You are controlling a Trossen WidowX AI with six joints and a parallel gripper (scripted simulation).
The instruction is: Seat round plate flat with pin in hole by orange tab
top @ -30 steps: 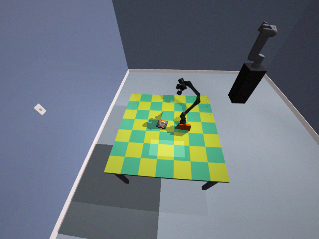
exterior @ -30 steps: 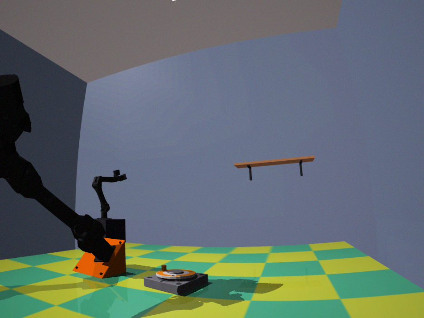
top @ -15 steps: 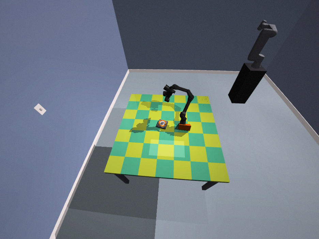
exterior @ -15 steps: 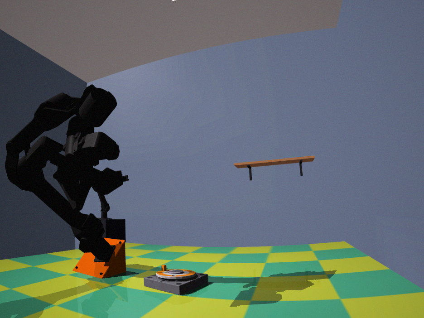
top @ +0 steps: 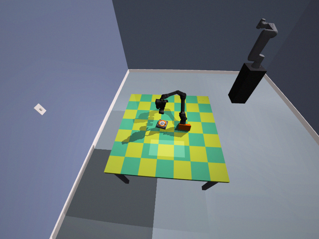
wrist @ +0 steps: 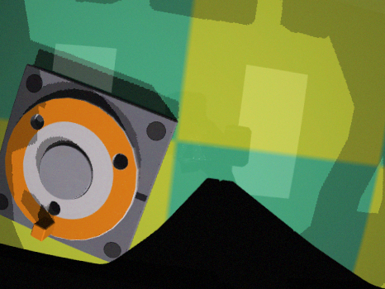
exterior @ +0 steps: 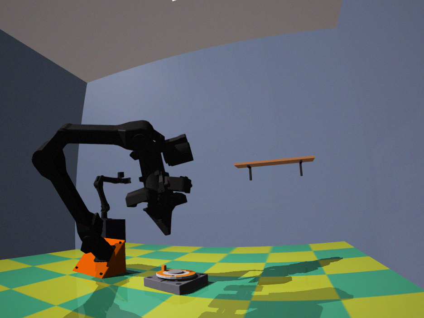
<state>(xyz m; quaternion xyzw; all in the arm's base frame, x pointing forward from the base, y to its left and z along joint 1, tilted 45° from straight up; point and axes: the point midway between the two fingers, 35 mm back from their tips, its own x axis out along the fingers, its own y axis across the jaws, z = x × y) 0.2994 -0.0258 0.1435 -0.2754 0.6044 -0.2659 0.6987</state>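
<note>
The dark grey square base is 130 mm below my gripper tip, 90 mm to the left of it and 30 mm behind it.
</note>
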